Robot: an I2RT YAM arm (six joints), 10 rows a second.
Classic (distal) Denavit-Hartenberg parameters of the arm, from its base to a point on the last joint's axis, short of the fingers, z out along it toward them. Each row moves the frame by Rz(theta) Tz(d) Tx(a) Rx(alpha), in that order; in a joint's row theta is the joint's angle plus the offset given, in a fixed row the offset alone. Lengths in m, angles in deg.
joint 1: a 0.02  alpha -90  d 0.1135  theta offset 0
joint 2: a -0.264  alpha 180  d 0  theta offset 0
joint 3: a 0.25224  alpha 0  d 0  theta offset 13.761
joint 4: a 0.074  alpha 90  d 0  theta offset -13.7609
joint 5: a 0  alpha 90  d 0  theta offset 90
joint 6: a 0  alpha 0  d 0.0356  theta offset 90
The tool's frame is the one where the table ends.
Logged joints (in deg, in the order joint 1, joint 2, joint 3, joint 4, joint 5, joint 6), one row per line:
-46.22, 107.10, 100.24, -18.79, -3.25, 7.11
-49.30, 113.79, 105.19, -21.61, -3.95, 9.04
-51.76, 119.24, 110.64, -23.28, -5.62, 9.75
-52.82, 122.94, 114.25, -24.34, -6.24, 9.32
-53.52, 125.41, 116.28, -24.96, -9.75, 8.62
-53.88, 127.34, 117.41, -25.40, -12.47, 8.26
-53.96, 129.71, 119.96, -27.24, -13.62, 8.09
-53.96, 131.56, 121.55, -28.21, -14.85, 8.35
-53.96, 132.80, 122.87, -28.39, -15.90, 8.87
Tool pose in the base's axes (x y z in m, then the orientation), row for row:
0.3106, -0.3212, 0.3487, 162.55, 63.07, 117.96
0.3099, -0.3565, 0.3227, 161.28, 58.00, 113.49
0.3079, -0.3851, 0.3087, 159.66, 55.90, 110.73
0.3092, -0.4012, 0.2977, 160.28, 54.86, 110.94
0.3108, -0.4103, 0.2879, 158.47, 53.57, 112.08
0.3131, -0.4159, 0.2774, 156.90, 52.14, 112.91
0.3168, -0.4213, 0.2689, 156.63, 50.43, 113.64
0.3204, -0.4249, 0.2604, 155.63, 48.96, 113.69
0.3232, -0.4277, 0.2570, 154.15, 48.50, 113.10
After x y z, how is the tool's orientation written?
As angles about the fixed x, y, z axes (roll, pitch, yaw), in degrees.
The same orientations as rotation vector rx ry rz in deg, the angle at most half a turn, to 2 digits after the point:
50.52, 105.26, -21.47
56.98, 107.01, -20.06
59.87, 107.13, -18.81
60.74, 107.90, -18.62
59.24, 109.20, -15.37
58.29, 110.39, -12.43
58.47, 111.77, -10.62
58.71, 112.58, -8.62
58.63, 112.40, -7.17

